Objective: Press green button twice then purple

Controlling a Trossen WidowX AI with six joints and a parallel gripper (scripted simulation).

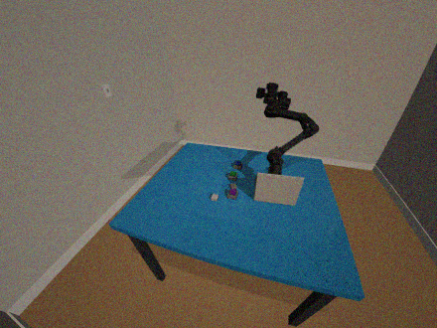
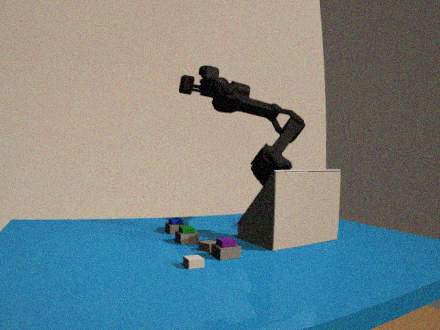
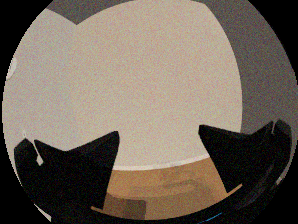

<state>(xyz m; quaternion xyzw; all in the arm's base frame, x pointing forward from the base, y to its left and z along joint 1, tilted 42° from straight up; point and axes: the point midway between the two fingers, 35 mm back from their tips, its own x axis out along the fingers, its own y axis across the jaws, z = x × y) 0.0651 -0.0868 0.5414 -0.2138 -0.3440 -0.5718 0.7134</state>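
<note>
The green button lies 13 cm ahead of my gripper tip, 40 cm to the left of it and 42 cm below it. From my gripper tip the other things lie so: small white block: 17 cm ahead, 61 cm to the left, 45 cm below; blue button: 14 cm ahead, 28 cm to the left, 42 cm below; purple button: 9 cm ahead, 56 cm to the left, 42 cm below.
</note>
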